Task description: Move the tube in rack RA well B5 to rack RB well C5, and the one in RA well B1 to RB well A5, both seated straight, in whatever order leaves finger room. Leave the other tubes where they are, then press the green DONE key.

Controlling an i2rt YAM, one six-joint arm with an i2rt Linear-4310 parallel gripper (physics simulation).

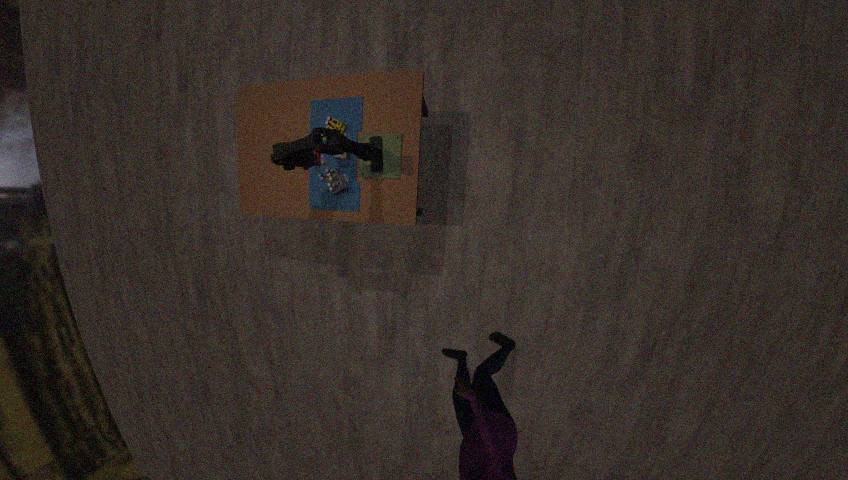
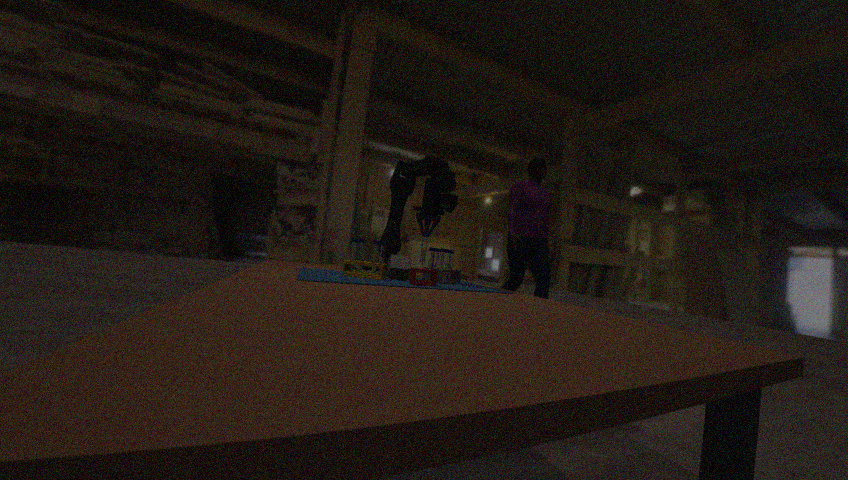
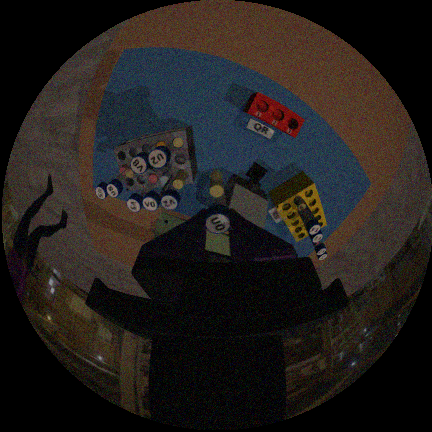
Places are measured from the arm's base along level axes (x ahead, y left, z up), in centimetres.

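Where they show: gripper, between the fingertips: (image 1: 317,161) (image 2: 425,236) (image 3: 217,214); arm's base, origin of its link: (image 1: 376,154).
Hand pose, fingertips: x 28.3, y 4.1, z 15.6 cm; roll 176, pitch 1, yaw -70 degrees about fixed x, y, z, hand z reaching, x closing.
Observation:
Things, the pixels of their top centre, and the offset from my fingertips. "spot": a spot on its surface instead. Level surfaces: height alone.
- V8, a spot on its surface: (image 3: 139,164) spot: dx +0.6, dy +8.7, dz -3.6 cm
- V0, a spot on its surface: (image 3: 150,203) spot: dx -4.0, dy +6.9, dz -3.5 cm
- RB label, a spot on its surface: (image 3: 275,215) spot: dx -8.1, dy -16.5, dz -15.9 cm
- grey box, centre of its top: (image 3: 240,227) (image 2: 399,255) (image 1: 336,150) dx -7.2, dy -6.4, dz -7.7 cm
- blue mat, height of its surface: dz -16.1 cm
- orange-brown table, height of its surface: dz -16.4 cm
My gripper (image 3: 217,214) (image 2: 426,234) is shut on a tube with a blue-rimmed white cap marked U0 (image 3: 218,223); the tube hangs below the fingers, above the mat between the racks. The grey rack (image 3: 192,145) (image 2: 450,275) (image 1: 338,183) holds several capped tubes, including U2 (image 3: 158,157), V8 (image 3: 139,164) and V0 (image 3: 150,203); its label is hidden. The yellow rack (image 3: 298,185) (image 2: 364,269) (image 1: 336,124), beside the RB label (image 3: 275,215), holds several capped tubes at its outer side. Well letters are unreadable. The green DONE key does not show.
A grey box (image 3: 248,205) stands between the two racks, close to the gripper. A red three-hole block (image 3: 271,110) (image 2: 421,277) stands farther out, beside its QR label (image 3: 261,128). The blue mat (image 3: 165,70) lies on the orange-brown table (image 2: 380,356). A person (image 2: 528,220) stands beyond the table.

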